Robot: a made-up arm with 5 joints. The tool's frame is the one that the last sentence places.
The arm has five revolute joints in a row. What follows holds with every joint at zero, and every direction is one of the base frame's.
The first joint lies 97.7 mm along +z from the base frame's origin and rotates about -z.
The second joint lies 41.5 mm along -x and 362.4 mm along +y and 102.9 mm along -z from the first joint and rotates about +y.
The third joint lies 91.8 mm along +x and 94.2 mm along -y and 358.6 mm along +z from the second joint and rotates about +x.
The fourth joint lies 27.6 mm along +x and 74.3 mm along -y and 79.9 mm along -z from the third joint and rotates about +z.
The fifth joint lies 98.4 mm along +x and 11 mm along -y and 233 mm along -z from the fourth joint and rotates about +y.
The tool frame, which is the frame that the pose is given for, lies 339.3 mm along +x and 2.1 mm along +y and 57 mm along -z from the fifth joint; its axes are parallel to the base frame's.
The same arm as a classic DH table. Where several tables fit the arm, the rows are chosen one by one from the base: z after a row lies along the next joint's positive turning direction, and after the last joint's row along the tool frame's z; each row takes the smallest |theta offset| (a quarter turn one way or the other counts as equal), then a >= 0, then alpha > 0; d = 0 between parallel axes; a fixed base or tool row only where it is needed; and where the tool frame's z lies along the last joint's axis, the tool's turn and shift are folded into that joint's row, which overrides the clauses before.
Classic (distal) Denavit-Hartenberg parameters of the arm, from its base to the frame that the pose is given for. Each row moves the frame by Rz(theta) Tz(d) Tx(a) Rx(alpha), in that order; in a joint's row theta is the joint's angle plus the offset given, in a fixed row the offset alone. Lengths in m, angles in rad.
base (fixed): d 0  theta_offset 0  a 0  alpha 3.1416
joint 1: d 0.0052  theta_offset 0  a -0.0415  alpha 1.5708
joint 2: d 0.2682  theta_offset -1.5708  a 0.3586  alpha -1.5708
joint 3: d 0.1194  theta_offset 1.5708  a 0.0743  alpha 1.5708
joint 4: d -0.3129  theta_offset 1.5708  a 0.0984  alpha -1.5708
joint 5: d -0.0089  theta_offset 0  a 0.3393  alpha 1.5708
tool (fixed): d -0.057  theta_offset 0  a 0  alpha 0

